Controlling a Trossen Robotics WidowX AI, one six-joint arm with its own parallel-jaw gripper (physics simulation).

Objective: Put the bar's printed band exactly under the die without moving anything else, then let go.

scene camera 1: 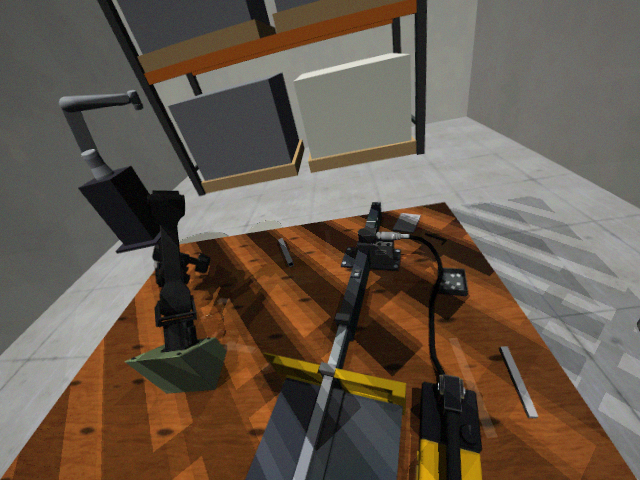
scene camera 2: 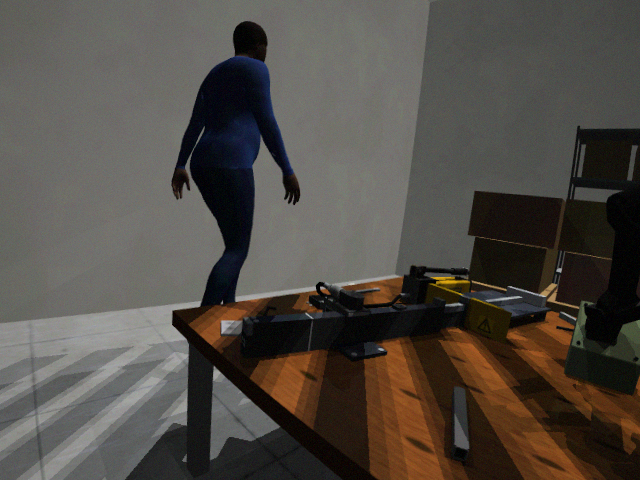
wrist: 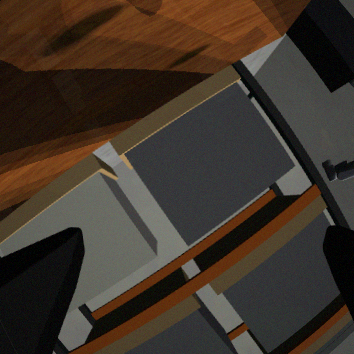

Labels:
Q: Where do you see a black and yellow unit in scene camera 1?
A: At 449,434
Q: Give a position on a black and yellow unit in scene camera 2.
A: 415,283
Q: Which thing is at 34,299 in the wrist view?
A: The gripper.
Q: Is the gripper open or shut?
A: Open.

